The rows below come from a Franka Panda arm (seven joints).
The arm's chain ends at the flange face. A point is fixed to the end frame.
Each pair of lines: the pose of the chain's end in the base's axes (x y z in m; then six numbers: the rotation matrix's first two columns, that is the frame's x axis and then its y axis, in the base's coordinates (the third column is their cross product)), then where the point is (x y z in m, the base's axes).
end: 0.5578 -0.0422 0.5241 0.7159 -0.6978 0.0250 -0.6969 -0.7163 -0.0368
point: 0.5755 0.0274 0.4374
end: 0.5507 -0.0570 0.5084 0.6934 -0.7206 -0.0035 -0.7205 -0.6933 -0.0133
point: 0.5675 0.0123 0.4213
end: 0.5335 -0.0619 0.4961 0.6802 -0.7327 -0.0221 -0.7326 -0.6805 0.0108
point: 0.5489 0.0069 0.4083
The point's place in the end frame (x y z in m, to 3 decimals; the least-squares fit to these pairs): -0.038 -0.059 0.088
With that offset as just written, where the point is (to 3 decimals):
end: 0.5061 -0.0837 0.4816 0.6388 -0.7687 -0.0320 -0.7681 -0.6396 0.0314
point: 0.523 -0.016 0.393
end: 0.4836 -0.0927 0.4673 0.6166 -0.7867 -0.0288 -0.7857 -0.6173 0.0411
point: 0.502 -0.027 0.378
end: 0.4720 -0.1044 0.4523 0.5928 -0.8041 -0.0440 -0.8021 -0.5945 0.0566
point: 0.490 -0.039 0.363
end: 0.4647 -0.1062 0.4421 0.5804 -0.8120 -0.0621 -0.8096 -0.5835 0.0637
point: 0.483 -0.040 0.353
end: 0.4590 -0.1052 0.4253 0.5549 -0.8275 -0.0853 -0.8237 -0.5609 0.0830
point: 0.476 -0.039 0.336
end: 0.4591 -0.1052 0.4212 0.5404 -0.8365 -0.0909 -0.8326 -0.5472 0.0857
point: 0.477 -0.039 0.332
